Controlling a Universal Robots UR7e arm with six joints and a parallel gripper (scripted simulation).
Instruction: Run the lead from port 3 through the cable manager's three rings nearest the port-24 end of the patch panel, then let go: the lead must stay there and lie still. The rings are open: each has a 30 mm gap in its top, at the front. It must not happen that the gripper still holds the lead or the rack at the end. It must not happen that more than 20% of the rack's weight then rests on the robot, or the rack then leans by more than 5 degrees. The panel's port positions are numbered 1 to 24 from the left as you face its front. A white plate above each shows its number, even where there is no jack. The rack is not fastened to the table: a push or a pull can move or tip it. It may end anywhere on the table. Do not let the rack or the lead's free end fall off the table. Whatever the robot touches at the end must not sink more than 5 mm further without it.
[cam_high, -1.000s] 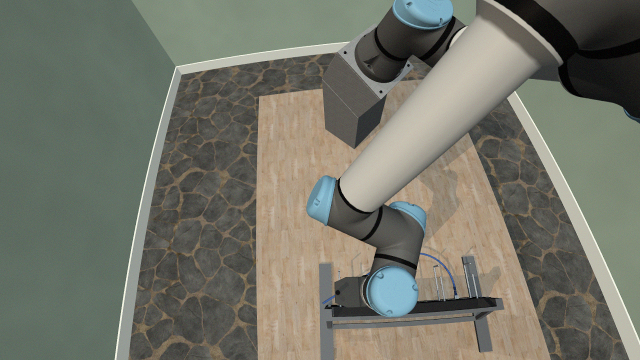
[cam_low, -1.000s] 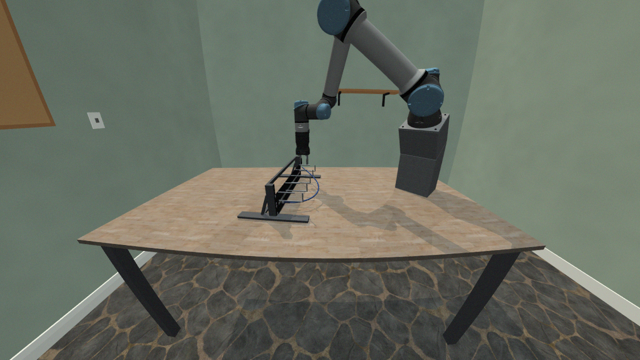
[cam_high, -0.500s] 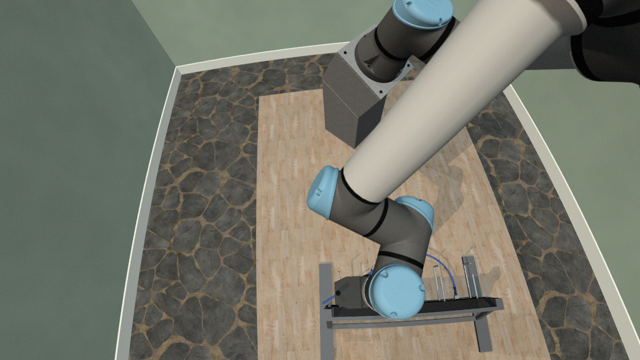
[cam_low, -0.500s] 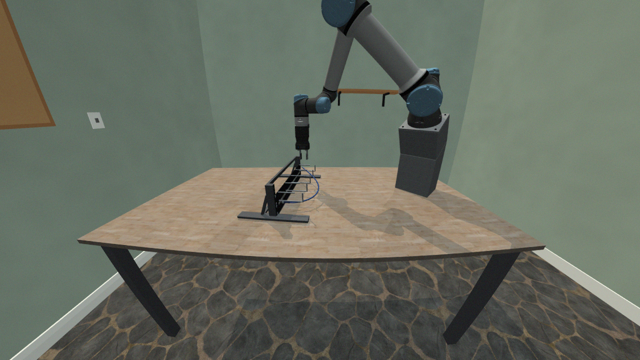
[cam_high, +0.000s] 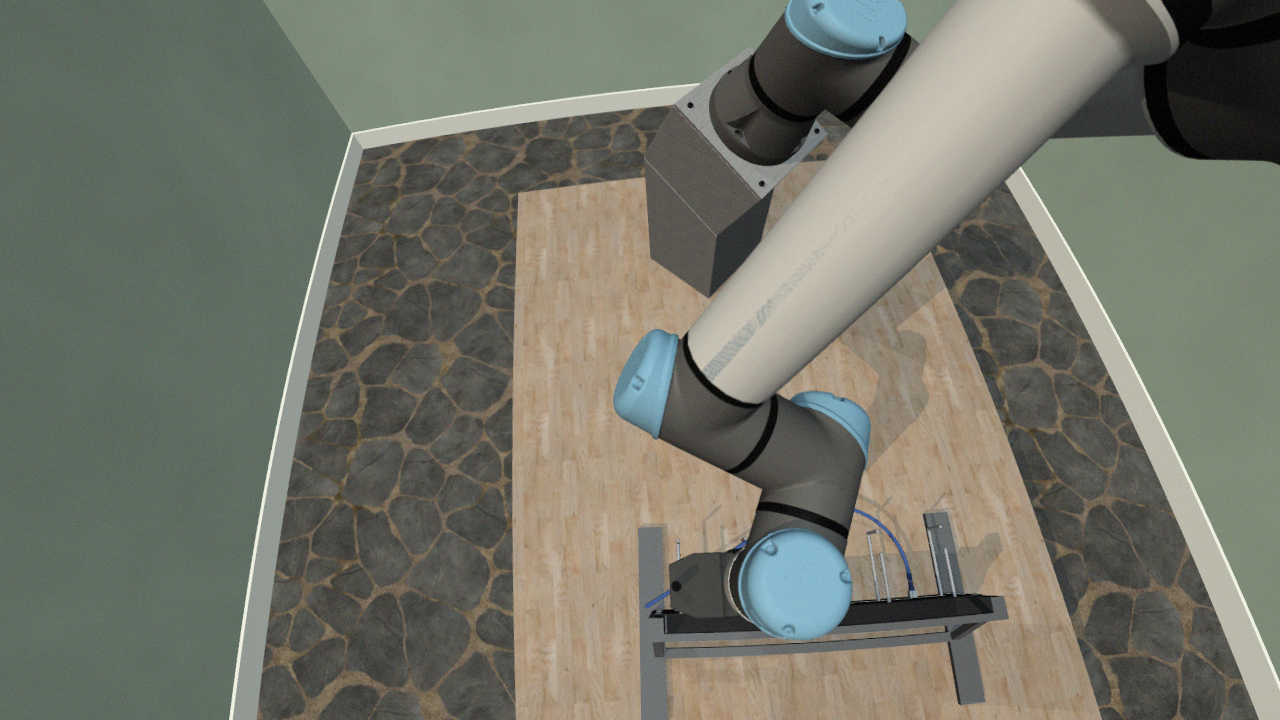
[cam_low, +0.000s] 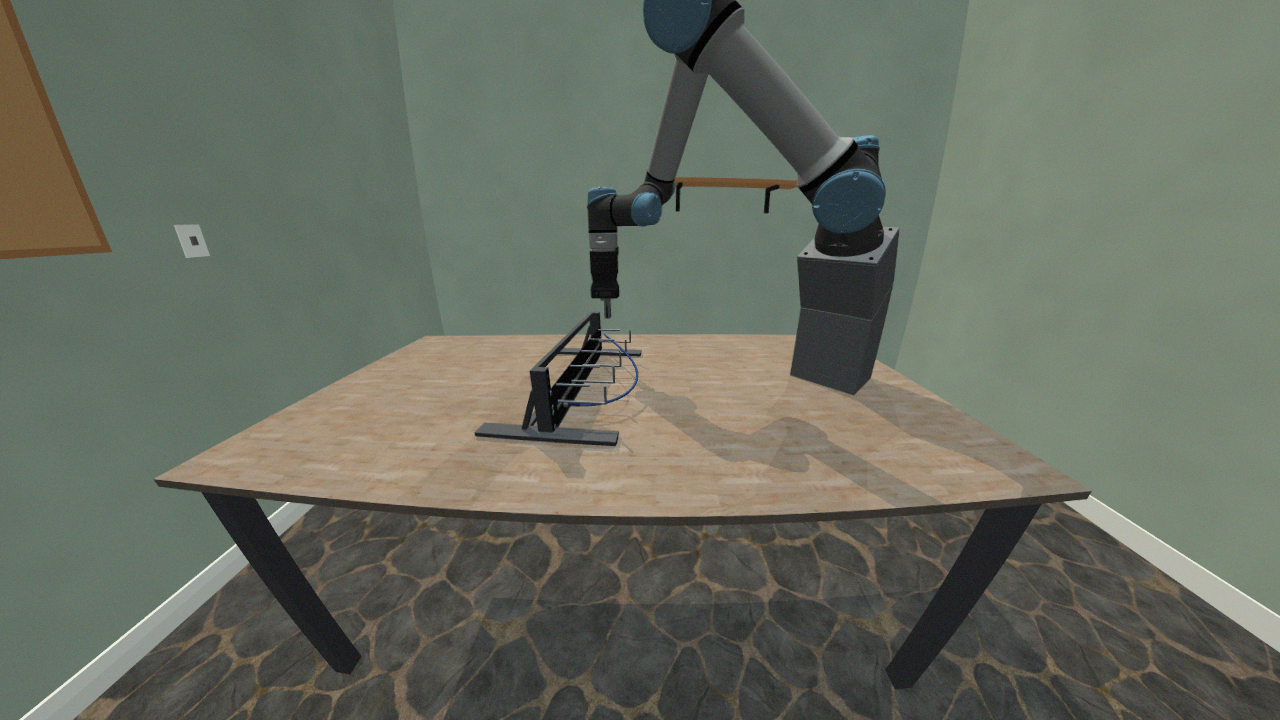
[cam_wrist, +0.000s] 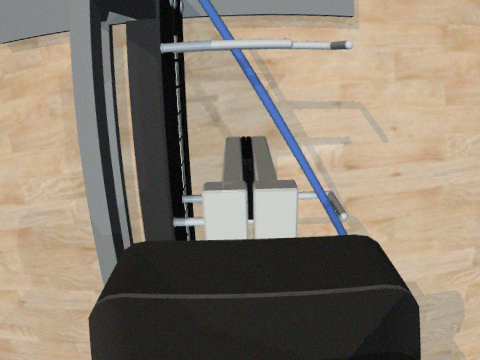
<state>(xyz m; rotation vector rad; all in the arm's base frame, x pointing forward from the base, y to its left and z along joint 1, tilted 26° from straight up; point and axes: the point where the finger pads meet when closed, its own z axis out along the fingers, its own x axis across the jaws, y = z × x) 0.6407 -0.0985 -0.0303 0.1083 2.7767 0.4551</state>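
Now: the black patch panel rack 60 mm ahead of my hand, 150 mm to the left of it and 100 mm below it.
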